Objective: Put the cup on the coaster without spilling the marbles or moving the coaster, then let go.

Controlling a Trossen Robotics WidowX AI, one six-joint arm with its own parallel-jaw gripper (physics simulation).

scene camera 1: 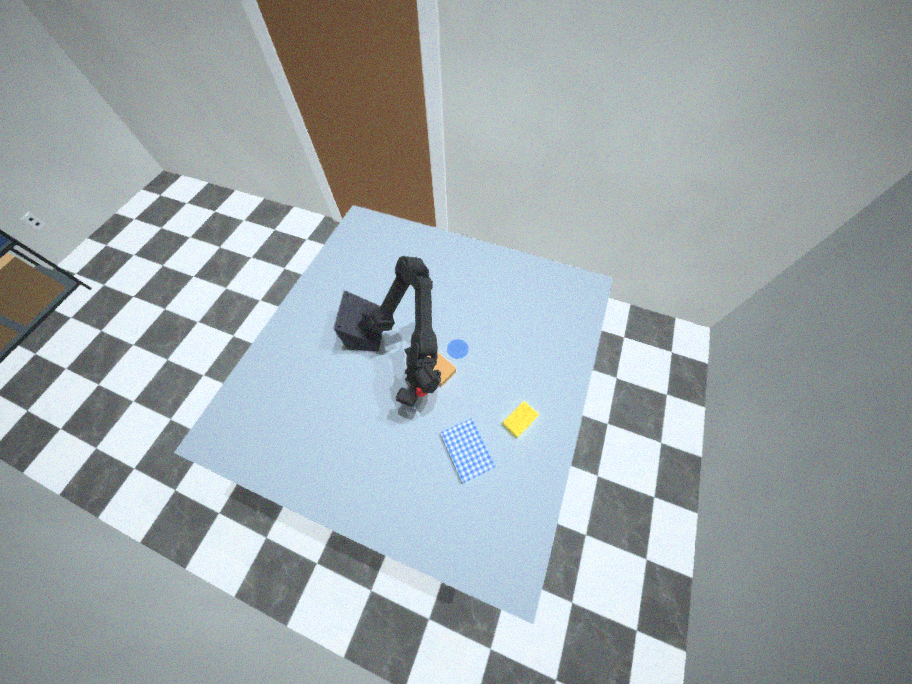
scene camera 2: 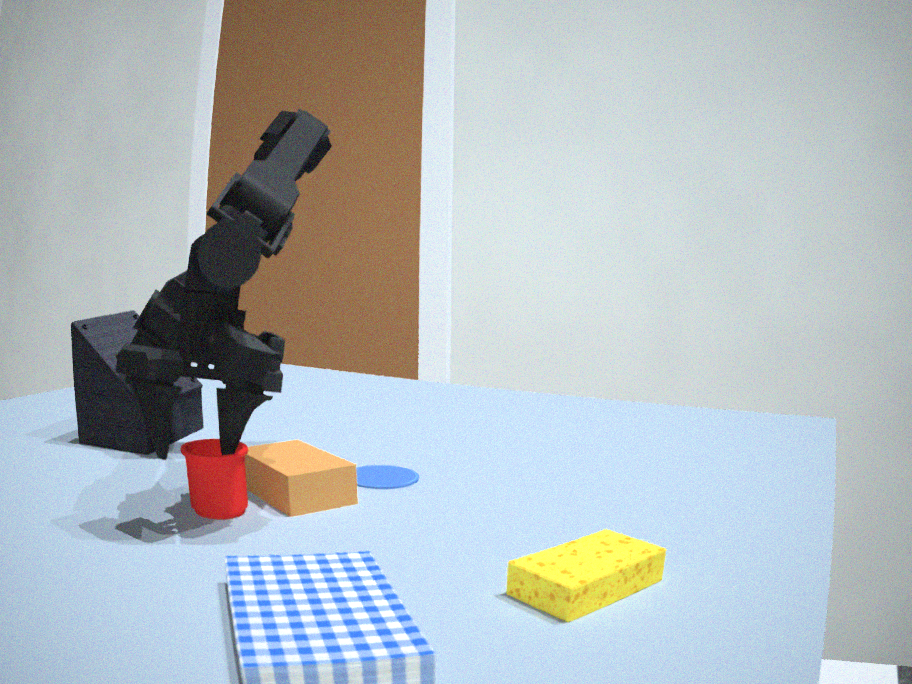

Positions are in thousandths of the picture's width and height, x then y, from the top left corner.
Scene:
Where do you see a brown block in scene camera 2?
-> At 325, 700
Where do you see a red cup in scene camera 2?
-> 238, 707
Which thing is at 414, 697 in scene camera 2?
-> A blue coaster.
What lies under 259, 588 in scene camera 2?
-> My gripper.

